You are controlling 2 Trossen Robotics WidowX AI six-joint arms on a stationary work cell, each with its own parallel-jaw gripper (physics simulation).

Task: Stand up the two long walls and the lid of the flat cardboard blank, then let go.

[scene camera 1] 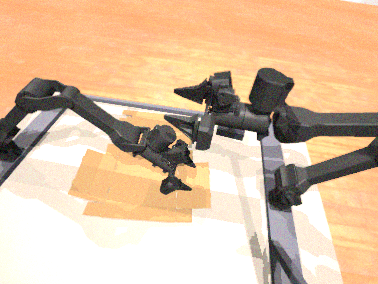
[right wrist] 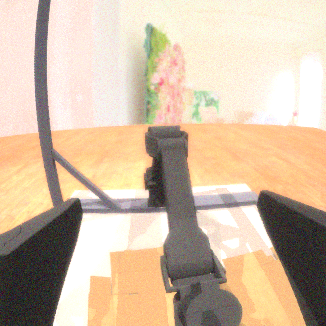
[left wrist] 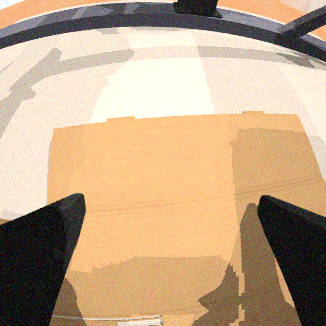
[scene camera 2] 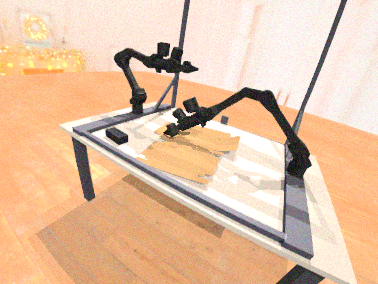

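Seen in the pictures: left gripper, fingertip midpoint: [scene camera 1: 193,178] [left wrist: 175,204]; right gripper, fingertip midpoint: [scene camera 1: 169,102] [right wrist: 171,204] [scene camera 2: 194,68]; left arm's base, link origin: [scene camera 1: 11,154] [right wrist: 156,202] [scene camera 2: 294,173]; right arm's base, link origin: [scene camera 1: 279,201] [left wrist: 195,9] [scene camera 2: 137,112].
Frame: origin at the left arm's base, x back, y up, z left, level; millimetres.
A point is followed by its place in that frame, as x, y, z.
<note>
The cardboard blank [scene camera 1: 125,182] {-423, -8, -23} [scene camera 2: 185,160] {-418, -5, 235} [left wrist: 150,165] {-658, -14, 54} [right wrist: 137,285] {-364, -1, -50} lies flat on the table, its panels down as far as I can see. My left gripper [scene camera 1: 191,176] {-636, -14, 42} [scene camera 2: 170,133] {-636, -14, 42} [left wrist: 175,204] {-636, -14, 42} is open and empty, low over the blank. In the left wrist view, a wide panel with two small tabs on its far edge and a crease across it shows between and beyond the fingers; a thin white slot shows at the bottom. My right gripper [scene camera 1: 171,104] {-563, 316, 4} [scene camera 2: 196,68] {-563, 316, 4} is open and empty, high above the table. My left arm hides part of the blank.
A black box [scene camera 1: 230,134] {-752, 2, 263} [scene camera 2: 117,135] {-722, 16, 308} lies on the table [scene camera 2: 255,200] {-131, -19, 259} near the right arm's side, partly hidden in scene camera 1. A small grey block [scene camera 2: 224,120] {-454, 9, -357} stands at the far edge in scene camera 2. Dark rails [scene camera 2: 200,196] {-285, 1, 375} frame the table top.
</note>
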